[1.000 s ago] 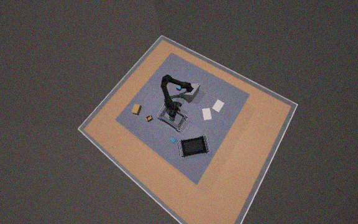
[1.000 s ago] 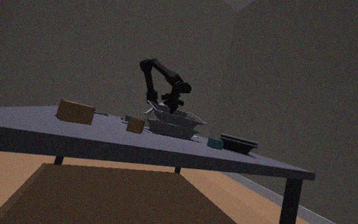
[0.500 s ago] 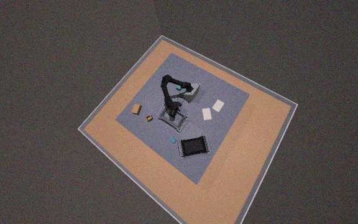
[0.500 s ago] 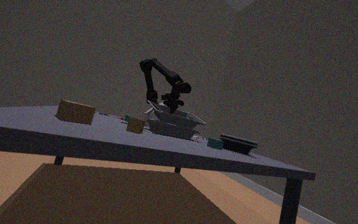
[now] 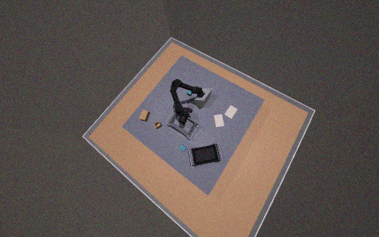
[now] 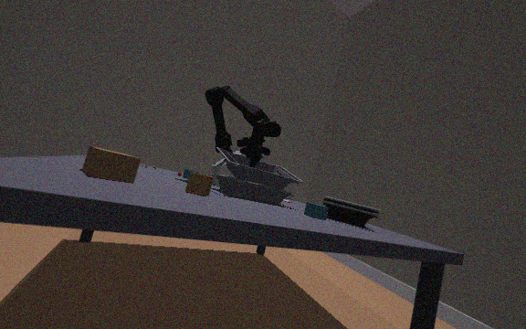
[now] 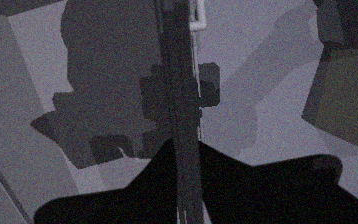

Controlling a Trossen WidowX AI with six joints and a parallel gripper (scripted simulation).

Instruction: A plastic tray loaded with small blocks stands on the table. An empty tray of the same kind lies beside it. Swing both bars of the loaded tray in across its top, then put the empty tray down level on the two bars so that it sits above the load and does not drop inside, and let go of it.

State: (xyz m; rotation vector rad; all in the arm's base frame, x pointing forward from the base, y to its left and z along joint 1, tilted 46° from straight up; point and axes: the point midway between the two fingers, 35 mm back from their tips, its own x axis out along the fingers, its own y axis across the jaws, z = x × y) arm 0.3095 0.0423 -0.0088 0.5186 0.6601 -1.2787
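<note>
Now: gripper tip 8 cm short of the grey tray, 1 cm to the right of it and 1 cm below it.
</note>
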